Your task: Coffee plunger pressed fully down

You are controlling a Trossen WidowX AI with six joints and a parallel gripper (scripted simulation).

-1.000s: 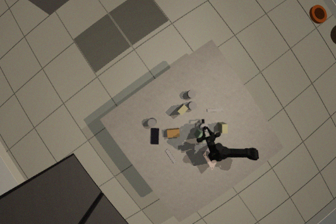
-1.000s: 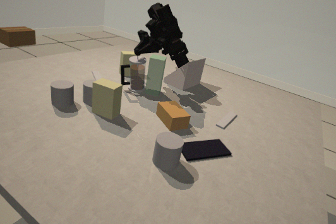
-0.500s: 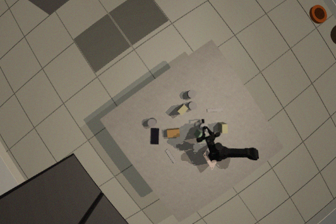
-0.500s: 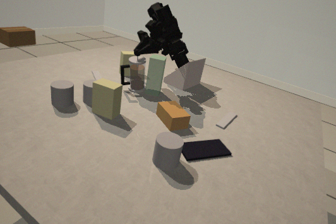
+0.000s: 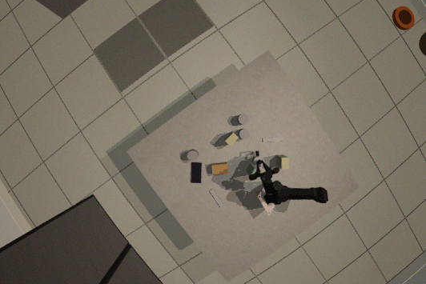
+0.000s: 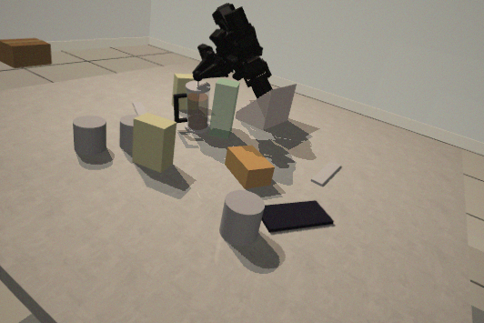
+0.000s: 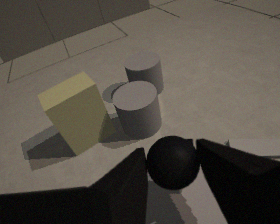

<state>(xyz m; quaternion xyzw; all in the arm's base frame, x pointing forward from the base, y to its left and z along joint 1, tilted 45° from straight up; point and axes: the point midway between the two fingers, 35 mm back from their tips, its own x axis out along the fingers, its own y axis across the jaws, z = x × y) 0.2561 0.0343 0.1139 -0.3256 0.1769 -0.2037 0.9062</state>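
Right now my gripper tip is 10 mm past the coffee press, 10 mm to the left of it and 90 mm above it. Round my gripper tip: orange box (50 mm ahead, 260 mm to the left, 140 mm below); dark slab (100 mm ahead, 420 mm to the left, 160 mm below); green box (70 mm behind, 60 mm to the left, 90 mm below).
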